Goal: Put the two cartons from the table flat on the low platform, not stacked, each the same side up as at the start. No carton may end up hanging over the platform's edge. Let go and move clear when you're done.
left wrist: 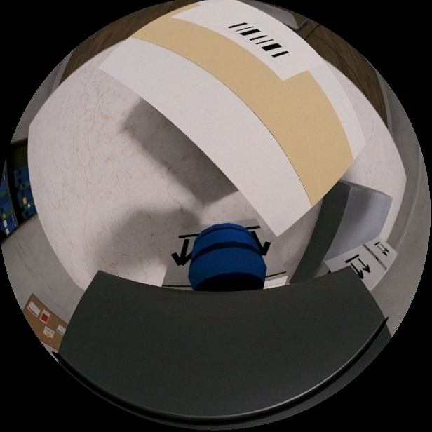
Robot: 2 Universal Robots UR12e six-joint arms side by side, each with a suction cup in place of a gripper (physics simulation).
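A white carton [225, 110] with a tan tape band and a barcode label fills the upper right of the left wrist view. A shadow falls on the pale table [75, 165] beside it. My left suction cup [228, 235], blue and ribbed, shows below the middle, near this carton's lower corner but apart from it in the picture. Behind the cup is a grey printed face [172, 272] with black arrows. The cup's mouth and any contact are hidden, so I cannot tell whether it holds something. My right gripper is not in view. I cannot make out the low platform.
A grey carton [362, 212] with a dark band and arrow marks is at the right. A dark grey body [220, 345] fills the bottom and hides the cup's base. Shelving with blue goods [22, 192] and a brown notice board [42, 317] are at the left edge.
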